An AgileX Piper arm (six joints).
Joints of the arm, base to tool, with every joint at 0 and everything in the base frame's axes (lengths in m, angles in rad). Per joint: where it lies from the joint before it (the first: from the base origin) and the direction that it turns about. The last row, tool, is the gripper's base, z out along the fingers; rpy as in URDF.
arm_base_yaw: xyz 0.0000 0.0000 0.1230 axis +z
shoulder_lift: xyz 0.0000 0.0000 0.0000 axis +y
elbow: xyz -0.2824 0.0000 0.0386 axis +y
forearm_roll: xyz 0.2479 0.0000 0.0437 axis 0.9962 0 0.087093
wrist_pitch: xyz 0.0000 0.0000 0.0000 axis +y
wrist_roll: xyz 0.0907 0.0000 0.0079 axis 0.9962 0 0.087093
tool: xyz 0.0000 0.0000 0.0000 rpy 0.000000 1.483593 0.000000
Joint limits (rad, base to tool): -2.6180..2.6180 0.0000..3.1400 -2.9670..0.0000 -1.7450..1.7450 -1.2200..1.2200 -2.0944..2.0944
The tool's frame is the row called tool.
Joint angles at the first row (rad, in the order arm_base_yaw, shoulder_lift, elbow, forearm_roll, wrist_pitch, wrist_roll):
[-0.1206 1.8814 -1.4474 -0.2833 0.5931 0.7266]
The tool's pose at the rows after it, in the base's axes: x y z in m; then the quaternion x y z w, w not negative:
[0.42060 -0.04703 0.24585 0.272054 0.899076 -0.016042 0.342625]
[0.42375 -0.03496 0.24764 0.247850 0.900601 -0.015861 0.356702]
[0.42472 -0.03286 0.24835 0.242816 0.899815 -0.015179 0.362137]
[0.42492 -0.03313 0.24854 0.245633 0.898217 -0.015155 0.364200]
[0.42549 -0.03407 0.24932 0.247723 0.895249 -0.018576 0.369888]
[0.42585 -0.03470 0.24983 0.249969 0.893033 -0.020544 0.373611]
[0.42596 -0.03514 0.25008 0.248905 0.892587 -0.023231 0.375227]
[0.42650 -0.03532 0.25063 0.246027 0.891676 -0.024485 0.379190]
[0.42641 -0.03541 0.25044 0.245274 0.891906 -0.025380 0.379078]
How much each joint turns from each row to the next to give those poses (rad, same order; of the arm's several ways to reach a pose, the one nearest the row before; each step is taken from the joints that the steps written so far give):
[0.0457 0.0000 0.0000 -0.0383 -0.0283 0.0000]
[0.0305 0.0000 0.0000 -0.0304 -0.0255 0.0051]
[0.0052 0.0000 0.0000 -0.0084 -0.0109 0.0030]
[0.0000 0.0000 0.0004 -0.0081 -0.0031 0.0131]
[0.0000 0.0000 0.0000 -0.0266 -0.0067 0.0259]
[0.0000 0.0000 0.0000 -0.0181 -0.0041 0.0196]
[0.0000 0.0000 0.0000 -0.0112 -0.0009 0.0061]
[0.0000 0.0000 0.0000 -0.0099 -0.0073 0.0032]
[0.0000 0.0000 0.0007 -0.0023 0.0000 0.0000]

